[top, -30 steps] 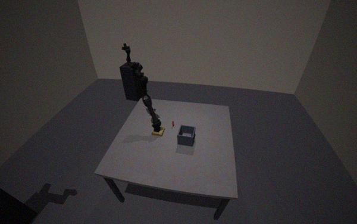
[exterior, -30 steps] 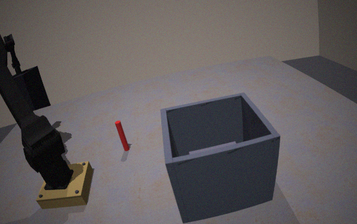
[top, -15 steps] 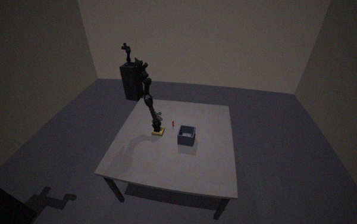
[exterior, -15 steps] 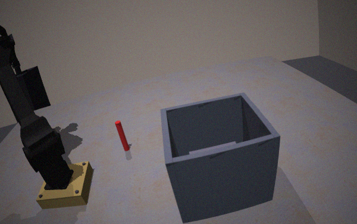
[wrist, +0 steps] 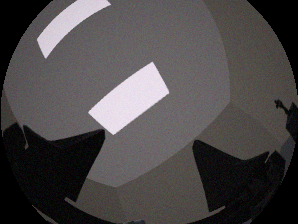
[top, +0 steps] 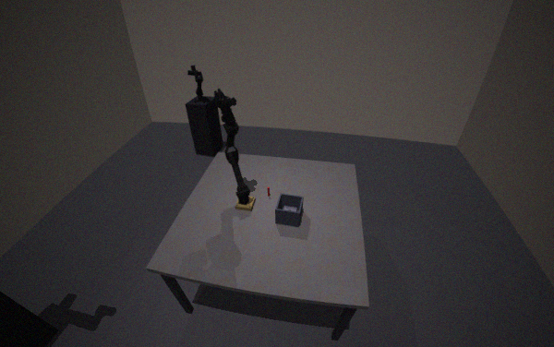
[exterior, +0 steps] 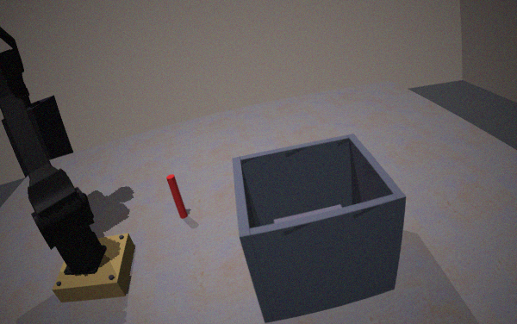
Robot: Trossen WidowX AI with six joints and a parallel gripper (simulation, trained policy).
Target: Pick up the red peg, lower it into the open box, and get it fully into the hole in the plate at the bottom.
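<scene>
My gripper tip is 780 mm above the red peg, 290 mm short of it and 40 mm to the right of it. From my gripper tip the other things lie so: pale plate (770 mm below, 490 mm ahead, 130 mm to the right).
</scene>
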